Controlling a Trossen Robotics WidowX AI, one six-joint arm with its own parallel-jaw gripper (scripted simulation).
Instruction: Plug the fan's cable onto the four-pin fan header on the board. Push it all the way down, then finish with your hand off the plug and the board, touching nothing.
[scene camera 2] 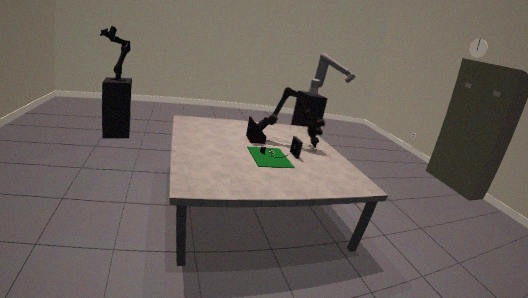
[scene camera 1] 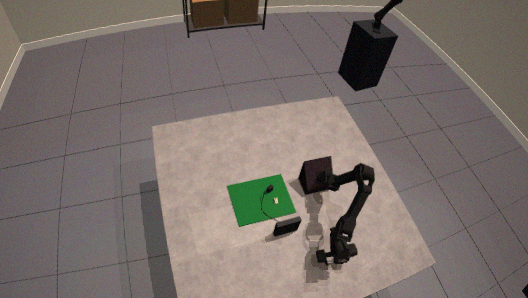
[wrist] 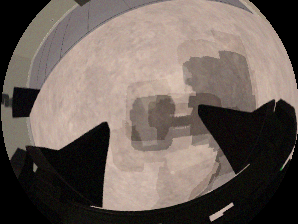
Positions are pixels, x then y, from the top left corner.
Labels:
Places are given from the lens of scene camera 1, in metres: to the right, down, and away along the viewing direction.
green board (scene camera 1: 246,197): -0.09, 0.25, 1.56

